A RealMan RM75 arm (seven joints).
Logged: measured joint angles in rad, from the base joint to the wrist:
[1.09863, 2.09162, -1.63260, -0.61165, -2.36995, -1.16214, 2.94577]
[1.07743, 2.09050, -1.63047, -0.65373, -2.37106, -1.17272, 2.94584]
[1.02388, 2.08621, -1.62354, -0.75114, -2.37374, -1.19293, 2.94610]
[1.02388, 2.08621, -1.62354, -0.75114, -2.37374, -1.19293, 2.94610]
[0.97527, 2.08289, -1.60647, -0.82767, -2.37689, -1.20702, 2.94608]
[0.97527, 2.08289, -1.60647, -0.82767, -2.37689, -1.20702, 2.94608]
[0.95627, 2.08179, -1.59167, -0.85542, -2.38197, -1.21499, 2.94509]
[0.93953, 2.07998, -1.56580, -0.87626, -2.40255, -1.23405, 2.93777]
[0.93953, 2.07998, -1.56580, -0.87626, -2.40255, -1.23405, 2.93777]
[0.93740, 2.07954, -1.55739, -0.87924, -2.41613, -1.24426, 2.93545]
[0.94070, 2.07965, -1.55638, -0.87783, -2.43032, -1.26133, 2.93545]
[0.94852, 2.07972, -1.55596, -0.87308, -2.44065, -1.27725, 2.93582]
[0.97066, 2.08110, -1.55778, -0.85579, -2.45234, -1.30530, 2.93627]
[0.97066, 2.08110, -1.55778, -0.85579, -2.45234, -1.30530, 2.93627]
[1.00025, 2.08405, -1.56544, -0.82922, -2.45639, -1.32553, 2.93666]
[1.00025, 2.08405, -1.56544, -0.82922, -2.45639, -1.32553, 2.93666]
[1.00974, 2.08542, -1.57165, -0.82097, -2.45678, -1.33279, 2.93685]
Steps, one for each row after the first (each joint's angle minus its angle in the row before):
[-0.02120, -0.00112, 0.00213, -0.04208, -0.00111, -0.01058, 0.00007]
[-0.05355, -0.00429, 0.00693, -0.09741, -0.00268, -0.02021, 0.00026]
[0.00000, 0.00000, 0.00000, 0.00000, 0.00000, 0.00000, 0.00000]
[-0.04861, -0.00332, 0.01707, -0.07653, -0.00315, -0.01409, -0.00002]
[0.00000, 0.00000, 0.00000, 0.00000, 0.00000, 0.00000, 0.00000]
[-0.01900, -0.00110, 0.01480, -0.02775, -0.00508, -0.00797, -0.00099]
[-0.01674, -0.00181, 0.02587, -0.02084, -0.02058, -0.01906, -0.00732]
[0.00000, 0.00000, 0.00000, 0.00000, 0.00000, 0.00000, 0.00000]
[-0.00213, -0.00044, 0.00841, -0.00298, -0.01358, -0.01021, -0.00232]
[0.00330, 0.00011, 0.00101, 0.00141, -0.01419, -0.01707, 0.00000]
[0.00782, 0.00007, 0.00042, 0.00475, -0.01033, -0.01592, 0.00037]
[0.02214, 0.00138, -0.00182, 0.01729, -0.01169, -0.02805, 0.00045]
[0.00000, 0.00000, 0.00000, 0.00000, 0.00000, 0.00000, 0.00000]
[0.02959, 0.00295, -0.00766, 0.02657, -0.00405, -0.02023, 0.00039]
[0.00000, 0.00000, 0.00000, 0.00000, 0.00000, 0.00000, 0.00000]
[0.00949, 0.00137, -0.00621, 0.00825, -0.00039, -0.00726, 0.00019]

